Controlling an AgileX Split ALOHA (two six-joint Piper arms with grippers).
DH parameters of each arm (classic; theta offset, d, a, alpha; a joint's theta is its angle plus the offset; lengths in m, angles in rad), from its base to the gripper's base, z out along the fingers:
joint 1: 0 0.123 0 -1.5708
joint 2: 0.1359 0 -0.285 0
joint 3: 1.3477 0 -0.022 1.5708
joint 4: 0 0.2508 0 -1.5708
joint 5: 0 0 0.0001 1.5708
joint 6: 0 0.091 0 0
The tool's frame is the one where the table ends.
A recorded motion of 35 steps. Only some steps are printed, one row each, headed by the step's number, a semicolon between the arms.
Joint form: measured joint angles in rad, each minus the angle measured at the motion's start. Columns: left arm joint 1, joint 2, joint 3, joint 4, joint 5, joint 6; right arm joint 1, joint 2, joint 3, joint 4, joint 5, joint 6.
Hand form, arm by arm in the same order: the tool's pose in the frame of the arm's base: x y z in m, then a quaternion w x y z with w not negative. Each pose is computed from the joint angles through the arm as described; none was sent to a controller.
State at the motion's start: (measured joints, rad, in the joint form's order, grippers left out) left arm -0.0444 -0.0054 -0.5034 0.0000 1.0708 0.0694; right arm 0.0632 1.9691 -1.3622 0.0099 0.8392 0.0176
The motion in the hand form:
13: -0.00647 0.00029 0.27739 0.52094 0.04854 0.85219 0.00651; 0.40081 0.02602 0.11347 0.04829 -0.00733 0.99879 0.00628
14: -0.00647 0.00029 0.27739 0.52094 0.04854 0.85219 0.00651; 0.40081 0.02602 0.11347 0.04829 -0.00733 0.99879 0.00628
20: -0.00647 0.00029 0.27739 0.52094 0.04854 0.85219 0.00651; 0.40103 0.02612 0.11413 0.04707 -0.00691 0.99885 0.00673
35: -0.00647 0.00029 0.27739 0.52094 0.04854 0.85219 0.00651; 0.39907 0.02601 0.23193 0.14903 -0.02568 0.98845 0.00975
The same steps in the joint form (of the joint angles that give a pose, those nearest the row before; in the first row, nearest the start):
13: 0.0000 0.0000 0.0000 0.0000 0.0000 0.0000; 0.0000 0.1600 -0.0122 0.0000 -0.0331 0.0244
14: 0.0000 0.0000 0.0000 0.0000 0.0000 0.0000; 0.0000 0.1600 -0.0122 0.0000 -0.0331 0.0244
20: 0.0000 0.0000 0.0000 0.0000 0.0000 0.0000; 0.0000 0.1600 -0.0154 0.0013 -0.0275 0.0244
35: 0.0000 0.0000 0.0000 0.0000 0.0000 0.0000; 0.0000 -0.0673 -0.1301 0.0003 0.1095 -0.0111

